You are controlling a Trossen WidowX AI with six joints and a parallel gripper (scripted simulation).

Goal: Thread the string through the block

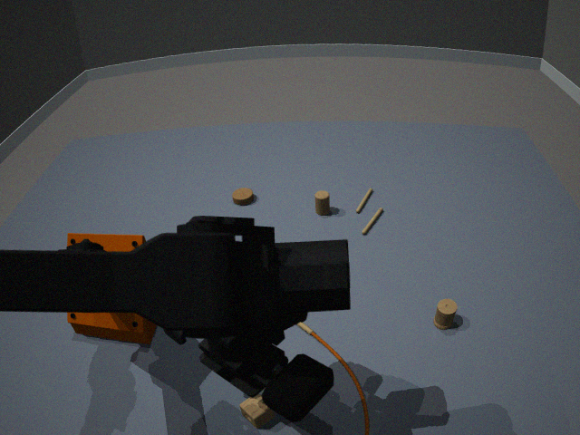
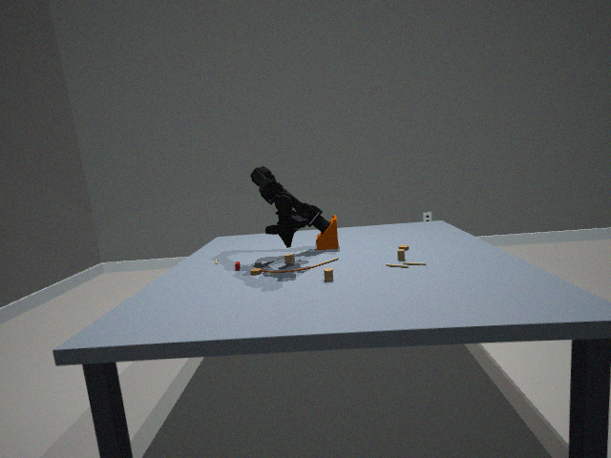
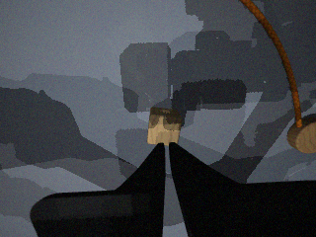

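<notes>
Right now my gripper tip is 40 mm above the wooden block. From my gripper tip the other things lie so: thin wooden stick (40 mm ahead, 160 mm to the left, 60 mm below); then round wooden button (130 mm ahead, 110 mm to the right, 50 mm below); then red piece (60 mm ahead, 200 mm to the right, 50 mm below).
</notes>
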